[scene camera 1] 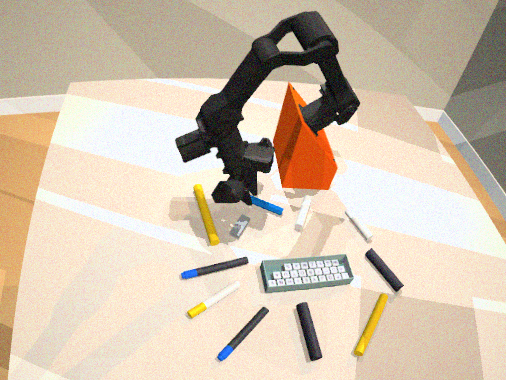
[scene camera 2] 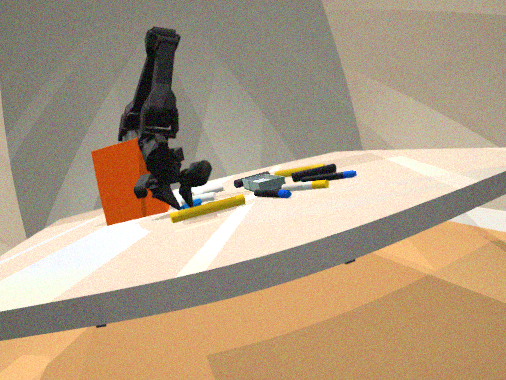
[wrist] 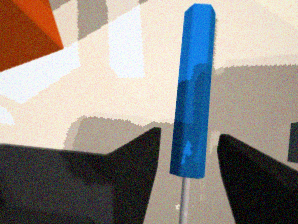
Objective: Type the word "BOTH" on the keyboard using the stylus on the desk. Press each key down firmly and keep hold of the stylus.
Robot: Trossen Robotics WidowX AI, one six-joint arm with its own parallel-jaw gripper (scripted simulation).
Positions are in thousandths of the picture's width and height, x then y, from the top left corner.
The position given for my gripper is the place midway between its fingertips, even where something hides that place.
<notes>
In view: my gripper (scene camera 1: 499, 528), a yellow cylinder (scene camera 2: 406, 551) and a dark cylinder (scene camera 1: 602, 825).
My gripper shows as well in scene camera 2 (scene camera 2: 367, 549) and in the wrist view (wrist: 636, 618). The wrist view misses the yellow cylinder: it is out of frame.
</notes>
